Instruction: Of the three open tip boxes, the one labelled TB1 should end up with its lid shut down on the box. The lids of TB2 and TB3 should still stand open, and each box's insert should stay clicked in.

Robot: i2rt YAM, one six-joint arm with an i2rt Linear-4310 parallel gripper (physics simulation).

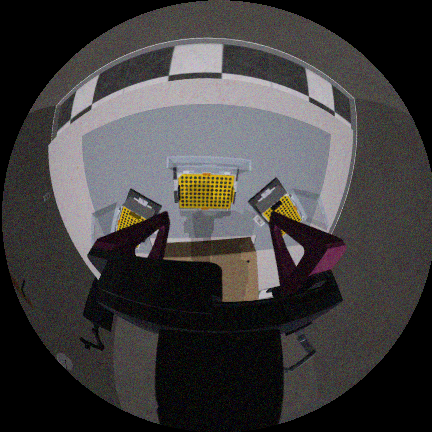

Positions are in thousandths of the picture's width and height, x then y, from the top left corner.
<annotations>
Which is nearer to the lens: the clear lid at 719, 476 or the yellow insert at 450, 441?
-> The yellow insert.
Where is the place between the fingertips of my gripper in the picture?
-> At 508, 501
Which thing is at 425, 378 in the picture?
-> A clear lid.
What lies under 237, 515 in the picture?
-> A clear lid.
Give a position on a grey-blue mat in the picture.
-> At 300, 353
</annotations>
